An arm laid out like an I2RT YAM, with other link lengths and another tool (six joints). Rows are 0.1 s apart.
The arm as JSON. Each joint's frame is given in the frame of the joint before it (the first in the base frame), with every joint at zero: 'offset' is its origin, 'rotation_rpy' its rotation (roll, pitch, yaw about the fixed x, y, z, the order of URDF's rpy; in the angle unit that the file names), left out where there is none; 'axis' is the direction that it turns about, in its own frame. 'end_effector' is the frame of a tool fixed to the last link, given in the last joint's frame.
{
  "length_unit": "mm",
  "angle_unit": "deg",
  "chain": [
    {
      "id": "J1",
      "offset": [
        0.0,
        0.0,
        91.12
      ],
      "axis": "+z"
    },
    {
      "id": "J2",
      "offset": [
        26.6,
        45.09,
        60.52
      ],
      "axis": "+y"
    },
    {
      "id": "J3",
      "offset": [
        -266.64,
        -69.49,
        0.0
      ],
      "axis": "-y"
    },
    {
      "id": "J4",
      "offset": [
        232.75,
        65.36,
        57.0
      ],
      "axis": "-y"
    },
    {
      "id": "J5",
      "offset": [
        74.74,
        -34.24,
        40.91
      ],
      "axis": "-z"
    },
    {
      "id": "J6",
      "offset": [
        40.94,
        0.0,
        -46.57
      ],
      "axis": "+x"
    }
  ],
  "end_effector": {
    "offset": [
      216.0,
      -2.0,
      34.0
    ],
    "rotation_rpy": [
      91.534,
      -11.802,
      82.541
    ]
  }
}
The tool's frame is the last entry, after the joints.
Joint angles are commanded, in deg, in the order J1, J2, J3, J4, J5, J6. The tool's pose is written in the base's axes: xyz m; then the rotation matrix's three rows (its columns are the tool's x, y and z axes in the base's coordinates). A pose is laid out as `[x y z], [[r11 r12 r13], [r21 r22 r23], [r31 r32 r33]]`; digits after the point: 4 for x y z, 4 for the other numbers.
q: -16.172 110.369 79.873 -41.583 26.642 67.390
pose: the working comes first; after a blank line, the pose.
Where each joint sits with the arm in this pose, in the base's axes (m; each line is computed from the numbers above, not from the rounded line before):
J1: 0.0000 0.0000 0.0911
J2: 0.0381 0.0359 0.1516
J3: 0.1079 -0.0567 0.4016
J4: 0.3465 -0.0578 0.3326
J5: 0.3964 -0.1080 0.2741
J6: 0.3596 -0.1164 0.2249
the tool: 0.3876 -0.2553 0.0584

[0.3876 -0.2553 0.0584], [[0.9786 -0.2050 0.0150], [-0.1716 -0.8550 -0.4894], [0.1132 0.4764 -0.8719]]
